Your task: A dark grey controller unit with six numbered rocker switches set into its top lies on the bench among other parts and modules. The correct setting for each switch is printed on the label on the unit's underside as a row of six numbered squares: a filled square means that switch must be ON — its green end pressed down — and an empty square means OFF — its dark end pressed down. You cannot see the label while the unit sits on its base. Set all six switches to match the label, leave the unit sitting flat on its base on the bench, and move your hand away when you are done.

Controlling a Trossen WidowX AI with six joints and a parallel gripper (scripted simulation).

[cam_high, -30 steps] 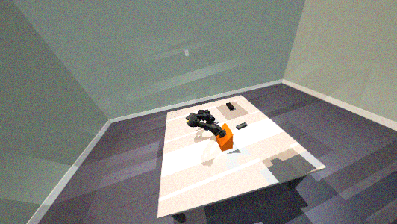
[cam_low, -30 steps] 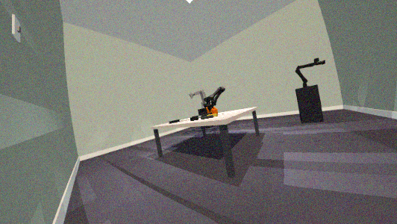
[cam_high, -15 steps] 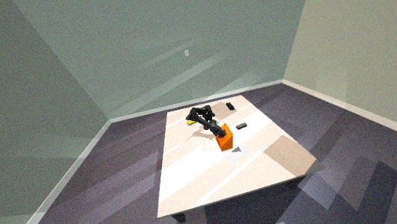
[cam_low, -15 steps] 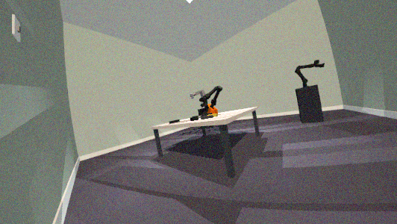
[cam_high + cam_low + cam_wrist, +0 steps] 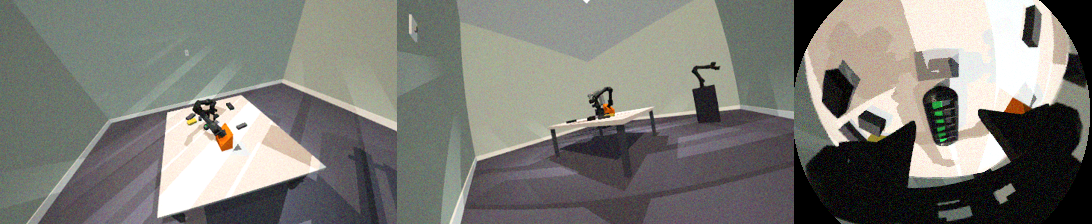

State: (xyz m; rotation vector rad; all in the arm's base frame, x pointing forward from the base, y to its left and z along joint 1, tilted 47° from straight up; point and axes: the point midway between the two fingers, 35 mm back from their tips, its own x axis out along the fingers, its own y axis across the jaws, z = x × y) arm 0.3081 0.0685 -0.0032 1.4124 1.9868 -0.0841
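The grey box lies 8 cm below my gripper tip, 6 cm to the right of it and 3 cm ahead of it. From my gripper tip the other things lie so: yellow block 25 cm to the left, 13 cm ahead, 7 cm below.
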